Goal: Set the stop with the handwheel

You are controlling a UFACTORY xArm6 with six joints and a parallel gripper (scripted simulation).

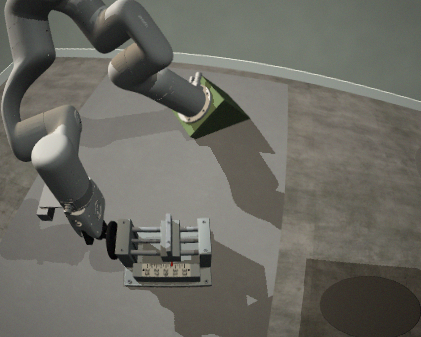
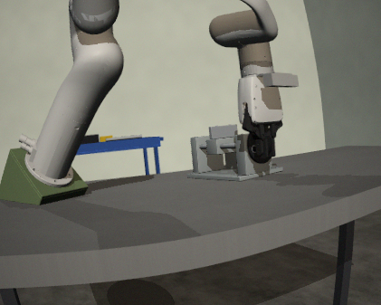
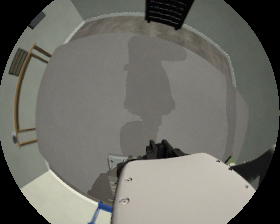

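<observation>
The black handwheel is 2 cm to the left of my hand. Also, from my hand: movable stop 17 cm to the left, 2 cm above, 1 cm behind.
</observation>
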